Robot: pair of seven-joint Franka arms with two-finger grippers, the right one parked.
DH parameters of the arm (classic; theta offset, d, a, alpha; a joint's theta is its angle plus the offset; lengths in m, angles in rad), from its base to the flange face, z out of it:
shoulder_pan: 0 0.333 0 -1.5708
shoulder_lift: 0 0 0 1.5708
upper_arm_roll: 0 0.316 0.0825 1.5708
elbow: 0 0 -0.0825 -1.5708
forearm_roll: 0 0.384 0 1.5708
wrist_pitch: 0 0 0.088 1.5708
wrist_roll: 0 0.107 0 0
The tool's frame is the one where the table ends.
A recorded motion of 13 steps. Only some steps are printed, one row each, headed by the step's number.
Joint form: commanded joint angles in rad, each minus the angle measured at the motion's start. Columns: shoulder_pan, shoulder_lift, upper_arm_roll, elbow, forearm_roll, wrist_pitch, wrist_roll.
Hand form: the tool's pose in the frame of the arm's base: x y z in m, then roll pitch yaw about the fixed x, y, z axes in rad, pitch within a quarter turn. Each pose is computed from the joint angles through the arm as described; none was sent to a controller.
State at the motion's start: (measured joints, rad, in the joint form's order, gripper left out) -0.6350 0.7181 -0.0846 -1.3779 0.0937 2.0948 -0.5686
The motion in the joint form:
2: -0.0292 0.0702 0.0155 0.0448 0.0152 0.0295 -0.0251
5: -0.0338 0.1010 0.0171 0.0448 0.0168 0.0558 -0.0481
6: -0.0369 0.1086 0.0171 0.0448 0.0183 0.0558 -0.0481
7: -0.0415 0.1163 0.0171 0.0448 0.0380 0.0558 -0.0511
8: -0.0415 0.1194 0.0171 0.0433 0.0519 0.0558 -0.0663
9: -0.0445 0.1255 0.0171 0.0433 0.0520 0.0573 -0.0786
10: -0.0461 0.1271 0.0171 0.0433 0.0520 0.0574 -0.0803
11: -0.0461 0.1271 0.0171 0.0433 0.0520 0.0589 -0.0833
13: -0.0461 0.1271 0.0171 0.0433 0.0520 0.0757 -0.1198
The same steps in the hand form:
2: 0.5615 -0.4838 0.2609 -3.1075 -0.0281 -0.1767
5: 0.5599 -0.4861 0.2404 -3.1062 -0.0247 -0.1592
6: 0.5579 -0.4873 0.2348 -3.1015 -0.0188 -0.1632
7: 0.5556 -0.4888 0.2291 -3.0842 -0.0212 -0.1762
8: 0.5554 -0.4880 0.2262 -3.0726 -0.0245 -0.1692
9: 0.5536 -0.4894 0.2218 -3.0707 -0.0213 -0.1601
10: 0.5527 -0.4901 0.2206 -3.0700 -0.0201 -0.1600
11: 0.5528 -0.4903 0.2207 -3.0710 -0.0215 -0.1571
13: 0.5539 -0.4917 0.2222 -3.0825 -0.0370 -0.1215

